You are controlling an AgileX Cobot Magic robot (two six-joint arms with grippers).
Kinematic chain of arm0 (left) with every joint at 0, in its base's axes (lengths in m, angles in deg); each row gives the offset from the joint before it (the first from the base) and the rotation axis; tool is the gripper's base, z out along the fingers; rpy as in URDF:
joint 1: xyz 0 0 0.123 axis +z
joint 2: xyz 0 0 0 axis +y
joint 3: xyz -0.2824 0 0.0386 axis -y
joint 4: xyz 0.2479 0 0.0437 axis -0.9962 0 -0.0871
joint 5: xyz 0 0 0 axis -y
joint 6: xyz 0.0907 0 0.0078 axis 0.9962 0 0.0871
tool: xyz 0 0 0 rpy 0 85 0
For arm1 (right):
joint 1: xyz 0 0 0.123 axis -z
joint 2: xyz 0 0 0 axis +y
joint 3: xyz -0.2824 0 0.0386 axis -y
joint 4: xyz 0.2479 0 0.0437 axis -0.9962 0 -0.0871
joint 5: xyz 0 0 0 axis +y
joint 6: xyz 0.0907 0 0.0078 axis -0.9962 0 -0.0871
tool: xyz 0 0 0 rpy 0 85 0
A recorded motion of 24 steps. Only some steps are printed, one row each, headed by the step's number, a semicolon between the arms.
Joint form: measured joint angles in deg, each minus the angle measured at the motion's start. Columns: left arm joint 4, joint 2, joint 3, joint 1, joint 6, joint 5; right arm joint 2, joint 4, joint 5, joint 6, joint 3, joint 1.
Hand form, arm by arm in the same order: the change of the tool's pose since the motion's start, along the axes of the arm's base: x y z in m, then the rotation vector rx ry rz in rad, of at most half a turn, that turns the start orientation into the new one. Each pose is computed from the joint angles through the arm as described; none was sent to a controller.
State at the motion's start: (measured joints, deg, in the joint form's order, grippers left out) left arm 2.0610 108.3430 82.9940 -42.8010 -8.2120 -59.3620; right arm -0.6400 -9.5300 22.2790 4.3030 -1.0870 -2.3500
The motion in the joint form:
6: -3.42 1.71 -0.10 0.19 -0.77 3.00; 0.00 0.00 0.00 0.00 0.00 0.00
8: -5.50 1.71 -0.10 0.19 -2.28 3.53; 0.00 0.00 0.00 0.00 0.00 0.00
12: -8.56 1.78 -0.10 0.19 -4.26 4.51; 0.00 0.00 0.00 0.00 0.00 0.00
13: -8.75 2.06 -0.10 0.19 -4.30 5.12; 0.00 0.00 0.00 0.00 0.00 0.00
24: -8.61 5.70 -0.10 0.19 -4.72 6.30; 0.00 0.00 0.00 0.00 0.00 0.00
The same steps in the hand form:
6: 0.0093 -0.0005 -0.0112 0.0250 -0.0513 -0.0048; 0.0000 0.0000 0.0000 0.0000 0.0000 0.0000
8: 0.0118 0.0009 -0.0109 0.0392 -0.0776 0.0069; 0.0000 0.0000 0.0000 0.0000 0.0000 0.0000
12: 0.0157 0.0026 -0.0107 0.0576 -0.1189 0.0191; 0.0000 0.0000 0.0000 0.0000 0.0000 0.0000
13: 0.0169 0.0018 -0.0124 0.0554 -0.1248 0.0177; 0.0000 0.0000 0.0000 0.0000 0.0000 0.0000
24: 0.0215 -0.0029 -0.0374 0.0812 -0.0905 0.0211; 0.0000 0.0000 0.0000 0.0000 0.0000 0.0000

